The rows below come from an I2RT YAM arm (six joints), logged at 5 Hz.
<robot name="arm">
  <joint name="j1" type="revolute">
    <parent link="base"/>
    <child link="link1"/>
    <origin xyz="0 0 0.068" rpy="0 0 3.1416"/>
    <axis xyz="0 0 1"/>
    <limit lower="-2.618" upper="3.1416"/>
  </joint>
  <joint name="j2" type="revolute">
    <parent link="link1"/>
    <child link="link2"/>
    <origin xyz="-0.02 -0.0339 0.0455" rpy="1.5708 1.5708 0"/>
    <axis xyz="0 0 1"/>
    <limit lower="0" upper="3.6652"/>
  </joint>
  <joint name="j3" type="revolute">
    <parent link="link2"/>
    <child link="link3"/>
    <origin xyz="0 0.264 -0.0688" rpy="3.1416 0 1.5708"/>
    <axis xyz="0 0 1"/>
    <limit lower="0" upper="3.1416"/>
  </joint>
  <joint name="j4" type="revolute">
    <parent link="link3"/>
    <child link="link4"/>
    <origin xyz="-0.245 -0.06 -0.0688"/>
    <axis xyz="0 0 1"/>
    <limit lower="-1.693" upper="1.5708"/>
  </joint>
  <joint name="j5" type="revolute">
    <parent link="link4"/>
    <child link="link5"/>
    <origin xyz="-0.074 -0.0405 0.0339" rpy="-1.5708 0 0"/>
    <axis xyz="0 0 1"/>
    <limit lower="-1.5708" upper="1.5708"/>
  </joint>
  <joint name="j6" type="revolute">
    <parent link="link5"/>
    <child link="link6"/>
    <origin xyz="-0.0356 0 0.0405" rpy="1.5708 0 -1.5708"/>
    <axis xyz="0 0 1"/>
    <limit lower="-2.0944" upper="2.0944"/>
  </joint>
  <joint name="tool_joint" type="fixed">
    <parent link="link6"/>
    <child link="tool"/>
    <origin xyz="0 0 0" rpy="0 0 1.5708"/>
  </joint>
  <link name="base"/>
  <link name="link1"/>
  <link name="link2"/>
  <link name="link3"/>
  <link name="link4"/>
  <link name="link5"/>
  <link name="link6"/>
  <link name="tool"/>
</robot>
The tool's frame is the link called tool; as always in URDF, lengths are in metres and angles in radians.
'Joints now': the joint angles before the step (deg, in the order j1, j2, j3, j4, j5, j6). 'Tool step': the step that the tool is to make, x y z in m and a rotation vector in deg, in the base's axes. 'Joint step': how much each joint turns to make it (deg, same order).
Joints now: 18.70, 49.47, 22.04, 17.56, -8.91, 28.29
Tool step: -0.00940, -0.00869, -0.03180, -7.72, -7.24, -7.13
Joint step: 0.00, -0.13, -9.31, 12.87, 8.42, -8.56
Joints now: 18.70, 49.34, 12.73, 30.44, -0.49, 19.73
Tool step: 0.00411, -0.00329, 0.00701, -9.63, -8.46, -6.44
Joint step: 0.00, 1.82, -0.41, 7.80, 7.15, -11.44
